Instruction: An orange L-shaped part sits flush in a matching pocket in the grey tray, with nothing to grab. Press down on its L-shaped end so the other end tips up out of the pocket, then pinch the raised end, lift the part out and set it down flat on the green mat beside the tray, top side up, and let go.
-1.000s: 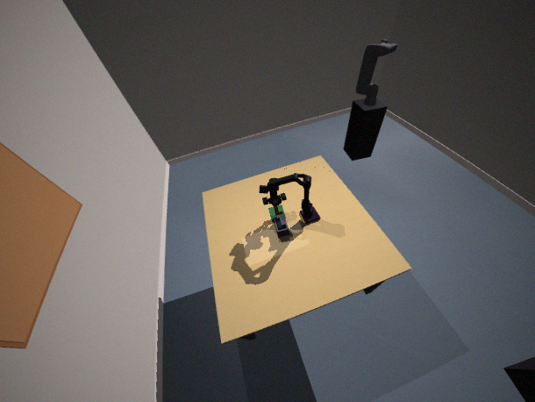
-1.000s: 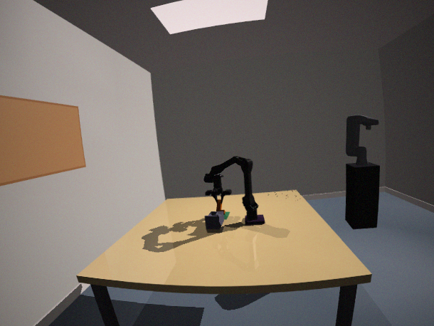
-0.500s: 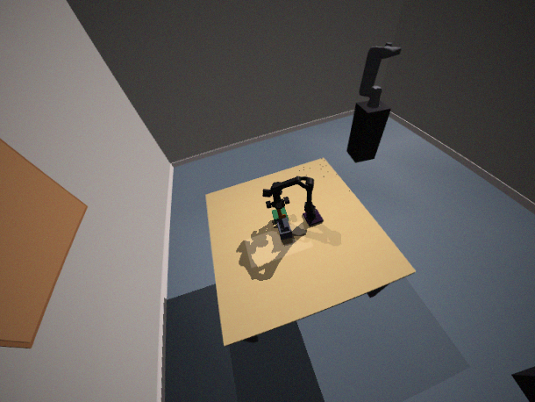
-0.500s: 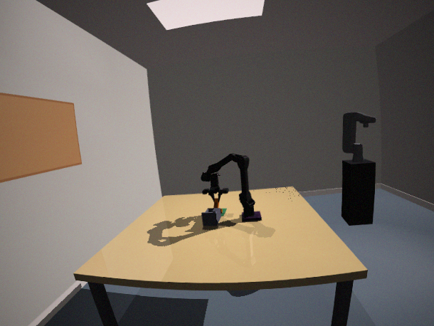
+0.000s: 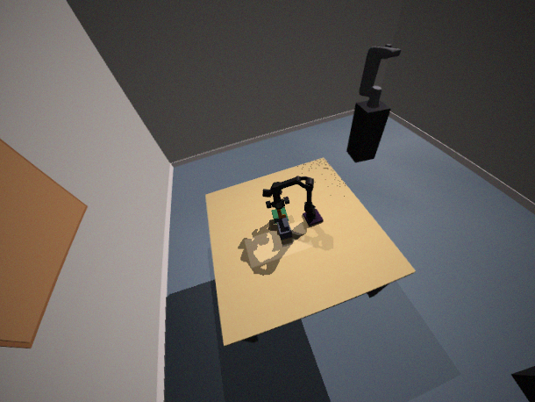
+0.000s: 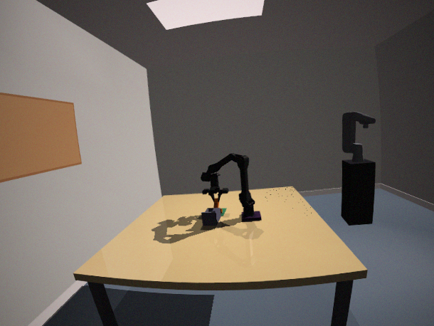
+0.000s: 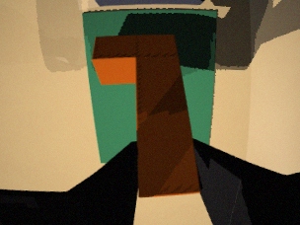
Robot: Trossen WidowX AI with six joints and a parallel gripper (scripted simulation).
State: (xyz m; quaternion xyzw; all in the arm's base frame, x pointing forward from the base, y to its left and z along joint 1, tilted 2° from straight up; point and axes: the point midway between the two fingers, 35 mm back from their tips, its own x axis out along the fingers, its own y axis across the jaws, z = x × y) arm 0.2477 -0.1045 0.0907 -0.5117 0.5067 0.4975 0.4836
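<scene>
Now: the orange L-shaped part 20 mm behind my gripper tip, 30 mm to the left of it and 30 mm below it. The rest, counted from my gripper tip: green mat 20 mm to the left, 90 mm below.
</scene>
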